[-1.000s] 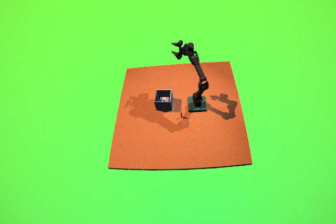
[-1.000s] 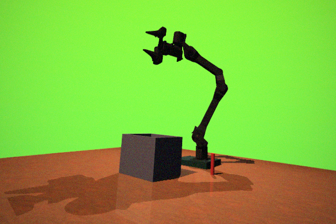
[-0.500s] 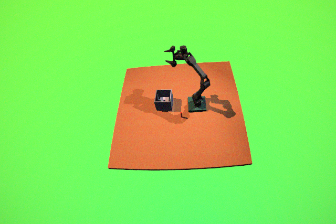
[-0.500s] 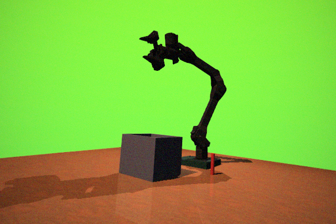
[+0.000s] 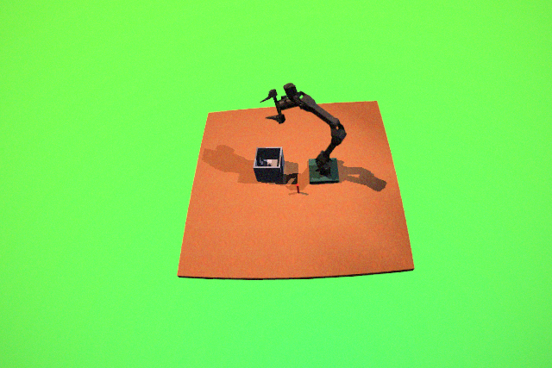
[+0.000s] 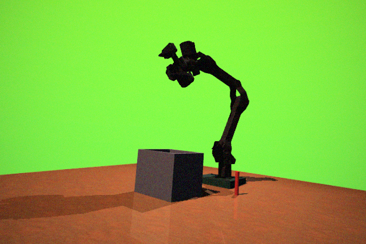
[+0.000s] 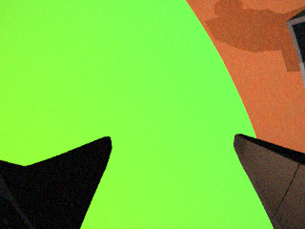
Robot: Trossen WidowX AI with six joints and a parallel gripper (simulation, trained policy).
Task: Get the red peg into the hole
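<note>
My gripper tip is 13 cm past the red peg, 26 cm to the right of it and 41 cm above it. The rest, counted from my gripper tip: pale plate 2 cm ahead, 7 cm to the left, 41 cm below.
</note>
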